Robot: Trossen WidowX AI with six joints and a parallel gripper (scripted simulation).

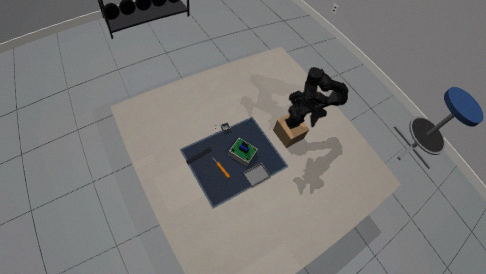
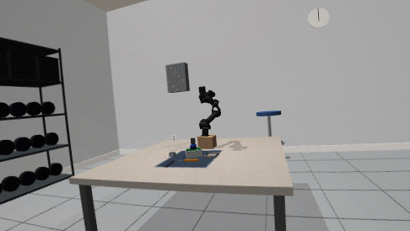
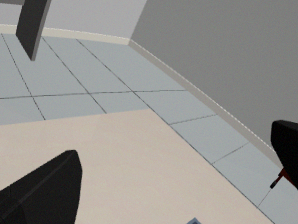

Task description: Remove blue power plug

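Right now the blue power plug is 17 cm ahead of my gripper tip, 14 cm to the right of it and 33 cm below it. The rest, counted from my gripper tip: dark blue mat: 22 cm ahead, 13 cm to the right, 41 cm below; dark spudger bar: 39 cm ahead, 21 cm to the right, 41 cm below.
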